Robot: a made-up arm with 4 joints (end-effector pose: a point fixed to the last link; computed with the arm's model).
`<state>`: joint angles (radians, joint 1 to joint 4).
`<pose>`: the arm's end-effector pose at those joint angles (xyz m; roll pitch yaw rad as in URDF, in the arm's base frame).
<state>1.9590 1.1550 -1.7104 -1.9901</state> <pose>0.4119 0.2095 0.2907 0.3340 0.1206 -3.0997</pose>
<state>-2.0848 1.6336 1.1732 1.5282</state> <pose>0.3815 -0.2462 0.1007 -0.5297 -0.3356 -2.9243</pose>
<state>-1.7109 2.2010 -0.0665 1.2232</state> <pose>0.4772 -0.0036 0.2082 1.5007 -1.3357 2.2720</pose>
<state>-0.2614 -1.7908 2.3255 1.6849</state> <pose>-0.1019 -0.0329 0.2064 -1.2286 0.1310 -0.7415</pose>
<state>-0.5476 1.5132 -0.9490 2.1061</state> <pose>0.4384 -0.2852 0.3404 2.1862 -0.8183 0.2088</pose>
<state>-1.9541 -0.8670 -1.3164 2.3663</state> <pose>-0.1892 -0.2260 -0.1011 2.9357 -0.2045 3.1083</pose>
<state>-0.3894 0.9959 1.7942 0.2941</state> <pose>0.1718 -0.1028 0.4029 -0.8983 1.1425 0.8206</pose>
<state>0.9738 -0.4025 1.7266 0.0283</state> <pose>0.0645 0.2366 0.3488 -2.7328 -0.2109 0.3119</pose>
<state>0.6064 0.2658 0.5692 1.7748</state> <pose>0.0848 0.3298 0.6501 0.8310 1.0062 2.2452</pose>
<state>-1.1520 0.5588 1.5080 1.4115</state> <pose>0.1236 -0.3792 0.3935 0.1774 0.3230 1.9922</pose>
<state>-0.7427 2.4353 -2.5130 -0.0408</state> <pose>0.2720 -0.1361 -0.0857 -1.5087 0.4578 2.6154</pose>
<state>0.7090 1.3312 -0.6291 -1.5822</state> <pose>0.5323 0.0041 0.3360 -0.9456 -0.4432 -2.2597</pose>
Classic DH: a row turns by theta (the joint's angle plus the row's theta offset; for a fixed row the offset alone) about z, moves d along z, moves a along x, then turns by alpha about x. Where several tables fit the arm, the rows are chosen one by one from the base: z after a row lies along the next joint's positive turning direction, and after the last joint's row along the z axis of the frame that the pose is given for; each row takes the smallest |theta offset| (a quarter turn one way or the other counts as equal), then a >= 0, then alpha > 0; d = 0 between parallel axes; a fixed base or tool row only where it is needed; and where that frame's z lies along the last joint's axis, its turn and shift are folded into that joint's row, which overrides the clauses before.
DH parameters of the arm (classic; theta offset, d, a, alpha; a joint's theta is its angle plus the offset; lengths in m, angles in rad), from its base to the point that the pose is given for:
base (fixed): -1.5708 0.1872 0 1.5708
joint 1: 1.5708 -0.0815 0.1729 -1.5708
joint 2: 0 -0.0734 0.3117 1.5708
joint 3: 1.5708 -0.0299 0.054 1.5708
joint 4: -0.0203 0 0.1328 0
tool (fixed): -1.5505 0.103 0 0

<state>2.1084 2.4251 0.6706 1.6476</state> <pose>0.3977 -0.0429 0.1813 -2.2878 1.2112 3.0144</pose>
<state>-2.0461 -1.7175 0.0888 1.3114</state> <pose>-0.3061 -0.0269 0.2027 1.3548 -0.8245 -1.5011</pose>
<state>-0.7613 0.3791 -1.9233 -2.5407</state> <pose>0.2593 -0.3446 0.3308 -2.6459 0.0012 2.8674</pose>
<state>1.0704 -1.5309 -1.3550 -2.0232</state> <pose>-0.2398 0.2089 0.5013 0.5305 0.0574 -0.5320</pose>
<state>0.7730 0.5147 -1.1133 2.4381</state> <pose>0.1867 0.1999 0.6584 0.0409 -0.4454 2.0031</pose>
